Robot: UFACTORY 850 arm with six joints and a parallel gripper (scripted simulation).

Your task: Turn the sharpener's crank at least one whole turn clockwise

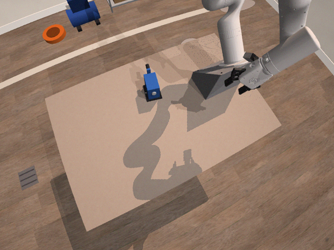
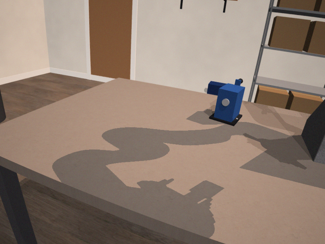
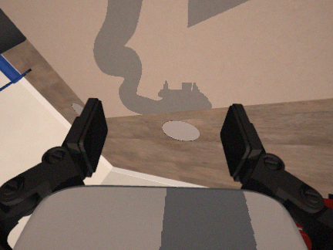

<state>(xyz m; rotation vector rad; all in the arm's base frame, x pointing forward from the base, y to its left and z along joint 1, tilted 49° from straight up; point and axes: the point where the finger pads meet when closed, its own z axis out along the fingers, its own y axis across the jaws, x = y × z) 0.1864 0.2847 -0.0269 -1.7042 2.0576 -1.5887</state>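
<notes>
Right now the dark crank knob is 390 mm to the right of my hand, 280 mm ahead of it and 240 mm below it. The rest, counted from my hand: sharpener crank: 390 mm to the right, 280 mm ahead, 250 mm below.
</notes>
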